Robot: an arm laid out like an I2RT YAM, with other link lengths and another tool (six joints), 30 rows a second.
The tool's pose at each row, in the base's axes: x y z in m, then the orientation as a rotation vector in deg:
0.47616 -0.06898 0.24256 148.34 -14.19 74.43
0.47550 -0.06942 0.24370 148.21 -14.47 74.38
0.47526 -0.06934 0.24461 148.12 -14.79 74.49
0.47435 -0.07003 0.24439 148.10 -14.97 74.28
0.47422 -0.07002 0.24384 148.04 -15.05 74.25
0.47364 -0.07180 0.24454 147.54 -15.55 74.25
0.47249 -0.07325 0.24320 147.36 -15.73 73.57
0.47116 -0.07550 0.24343 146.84 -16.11 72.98
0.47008 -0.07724 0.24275 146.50 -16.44 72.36
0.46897 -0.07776 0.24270 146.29 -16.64 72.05
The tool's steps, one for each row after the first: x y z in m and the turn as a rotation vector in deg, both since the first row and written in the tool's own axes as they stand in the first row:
0.00055 0.00074 -0.00104 -0.19 0.00 0.13
0.00113 0.00084 -0.00177 -0.29 0.06 0.33
0.00045 0.00171 -0.00215 -0.44 -0.06 0.39
-0.00007 0.00166 -0.00193 -0.52 -0.07 0.41
0.00023 0.00360 -0.00228 -1.04 0.08 0.58
-0.00146 0.00511 -0.00197 -1.51 -0.26 0.46
-0.00196 0.00763 -0.00249 -2.27 -0.44 0.40
-0.00307 0.00948 -0.00243 -2.88 -0.70 0.35
-0.00374 0.01025 -0.00311 -3.23 -0.82 0.34

